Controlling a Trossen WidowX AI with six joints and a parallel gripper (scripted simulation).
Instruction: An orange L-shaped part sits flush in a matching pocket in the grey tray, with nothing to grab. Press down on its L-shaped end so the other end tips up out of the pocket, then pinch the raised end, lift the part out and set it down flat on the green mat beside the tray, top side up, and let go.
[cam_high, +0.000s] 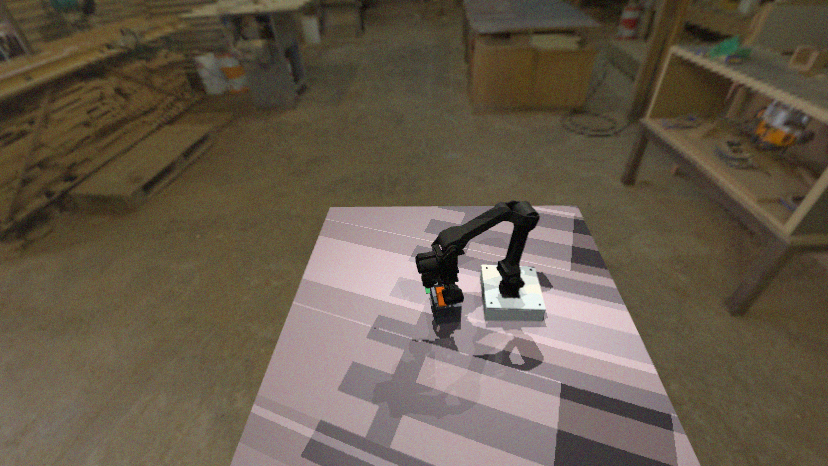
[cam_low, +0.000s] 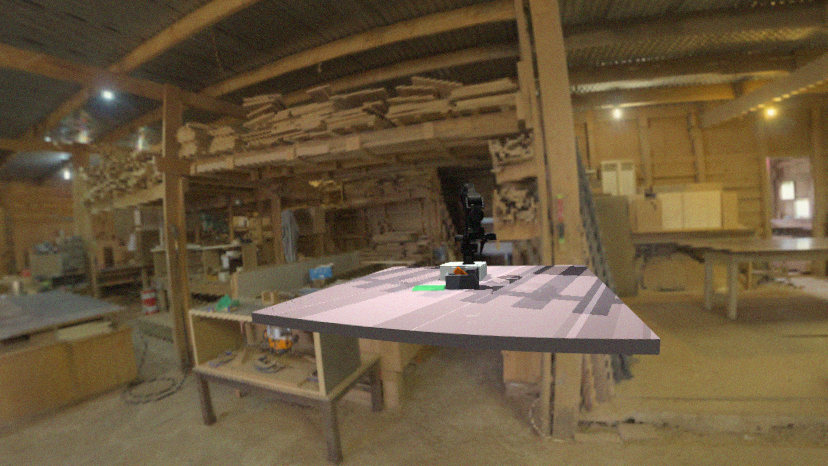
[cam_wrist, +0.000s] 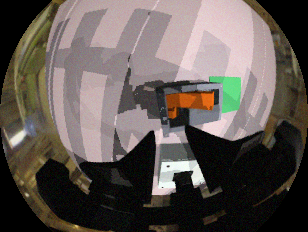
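Right now the orange L-shaped part is 4 cm to the right of my gripper tip and 10 cm below it. From my gripper tip the other things lie so: green mat (2 cm ahead, 22 cm to the right, 16 cm below).
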